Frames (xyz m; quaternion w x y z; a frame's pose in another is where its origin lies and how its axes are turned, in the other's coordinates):
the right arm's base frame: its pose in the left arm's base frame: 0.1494 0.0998 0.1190 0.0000 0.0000 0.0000 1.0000
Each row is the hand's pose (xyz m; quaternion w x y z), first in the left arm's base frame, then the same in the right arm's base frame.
Working: the left arm's base frame: its pose in the right arm's base frame: 0.1494 0.0998 -0.1190 0.0000 0.0000 0.0000 1.0000

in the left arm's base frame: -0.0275 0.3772 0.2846 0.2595 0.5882 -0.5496 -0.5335
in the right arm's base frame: 0.1769 -0.2774 0.1656 0.5335 0.5496 0.5882 0.2595
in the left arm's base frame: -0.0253 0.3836 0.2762 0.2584 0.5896 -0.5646 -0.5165
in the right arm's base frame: 0.1747 -0.2838 0.1572 0.5165 0.5646 0.5896 0.2584
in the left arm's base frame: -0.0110 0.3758 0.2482 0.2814 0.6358 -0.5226 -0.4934
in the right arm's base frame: 0.1604 -0.2760 0.1292 0.4934 0.5226 0.6358 0.2814
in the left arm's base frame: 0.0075 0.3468 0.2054 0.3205 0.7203 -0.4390 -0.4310
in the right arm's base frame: 0.1419 -0.2470 0.0864 0.4310 0.4390 0.7203 0.3205
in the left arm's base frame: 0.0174 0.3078 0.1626 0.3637 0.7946 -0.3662 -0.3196
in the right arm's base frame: 0.1320 -0.2080 0.0436 0.3196 0.3662 0.7946 0.3637
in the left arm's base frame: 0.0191 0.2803 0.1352 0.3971 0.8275 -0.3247 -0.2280
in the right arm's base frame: 0.1303 -0.1805 0.0162 0.2280 0.3247 0.8276 0.3971
